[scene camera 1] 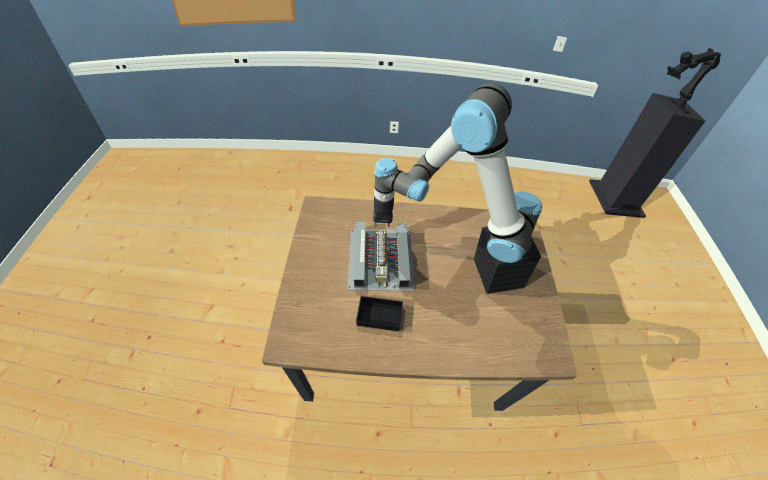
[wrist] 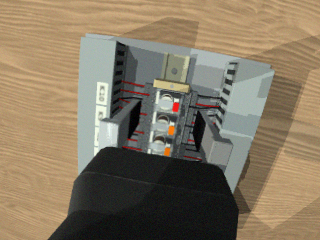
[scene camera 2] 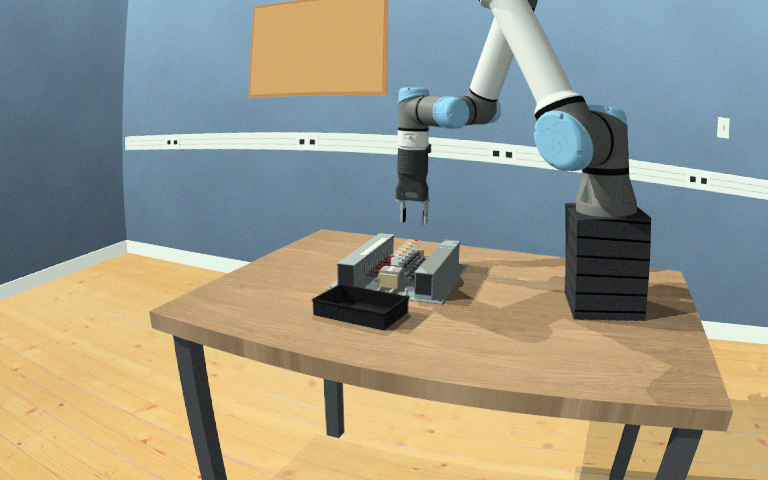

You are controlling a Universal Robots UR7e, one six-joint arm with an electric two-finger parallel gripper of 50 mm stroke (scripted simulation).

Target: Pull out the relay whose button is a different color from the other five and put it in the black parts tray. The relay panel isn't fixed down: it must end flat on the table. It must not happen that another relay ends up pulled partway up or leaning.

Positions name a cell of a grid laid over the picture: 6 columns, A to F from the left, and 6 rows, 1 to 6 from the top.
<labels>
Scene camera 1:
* black parts tray: C4
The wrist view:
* my gripper: D3
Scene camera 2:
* my gripper: D3
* black parts tray: C4
</labels>
